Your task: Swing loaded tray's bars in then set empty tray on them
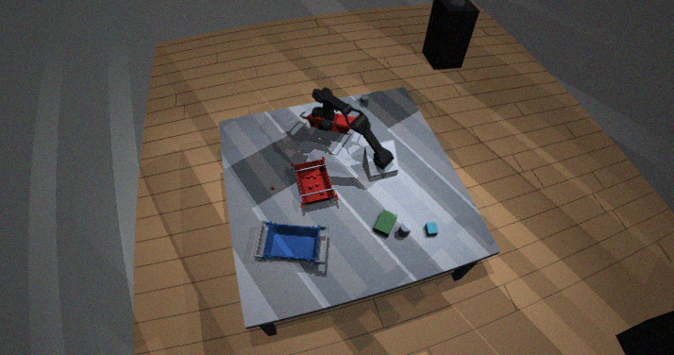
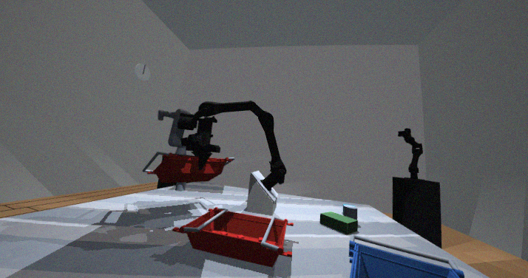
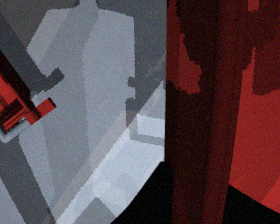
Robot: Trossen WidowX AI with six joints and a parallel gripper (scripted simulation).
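The red tray is 70 mm to the right of my gripper tip and 40 mm behind it. The rest, counted from my gripper tip: teal cube 640 mm to the left, 400 mm behind, 150 mm below; then green block 550 mm to the left, 180 mm behind, 150 mm below; then red bit 350 mm ahead, 220 mm to the left, 170 mm below.
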